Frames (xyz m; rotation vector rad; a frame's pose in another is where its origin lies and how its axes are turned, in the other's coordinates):
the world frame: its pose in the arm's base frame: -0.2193 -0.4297 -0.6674 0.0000 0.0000 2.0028
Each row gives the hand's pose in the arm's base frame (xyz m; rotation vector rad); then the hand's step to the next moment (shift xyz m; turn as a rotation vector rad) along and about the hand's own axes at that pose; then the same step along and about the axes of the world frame.
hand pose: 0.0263 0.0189 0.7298 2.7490 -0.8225 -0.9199
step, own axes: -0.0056 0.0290 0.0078 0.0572 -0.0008 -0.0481
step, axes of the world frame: -0.0101 0.0284 0.0048 -0.0573 -0.0472 0.0088
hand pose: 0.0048 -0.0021 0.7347 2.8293 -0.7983 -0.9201
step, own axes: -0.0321 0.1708 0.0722 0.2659 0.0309 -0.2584
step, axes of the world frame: -0.0542 0.1801 -0.0061 -0.2983 -0.2087 0.0768
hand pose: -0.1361 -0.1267 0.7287 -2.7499 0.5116 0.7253
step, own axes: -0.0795 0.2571 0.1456 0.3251 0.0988 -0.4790
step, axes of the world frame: -0.0538 0.2760 -0.1206 -0.4820 -0.2511 0.2225
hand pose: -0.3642 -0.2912 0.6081 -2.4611 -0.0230 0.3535
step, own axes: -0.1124 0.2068 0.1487 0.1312 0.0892 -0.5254
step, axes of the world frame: -0.0108 0.1825 -0.2100 -0.4456 -0.0761 0.3112
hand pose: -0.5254 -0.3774 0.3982 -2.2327 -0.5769 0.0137
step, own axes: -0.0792 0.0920 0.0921 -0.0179 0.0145 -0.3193
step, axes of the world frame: 0.0049 0.0551 -0.1420 -0.2434 0.0549 0.2006
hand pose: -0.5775 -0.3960 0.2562 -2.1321 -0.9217 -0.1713
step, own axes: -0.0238 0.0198 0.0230 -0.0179 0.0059 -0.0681
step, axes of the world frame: -0.0014 0.0096 -0.0373 -0.0566 0.0231 0.0354
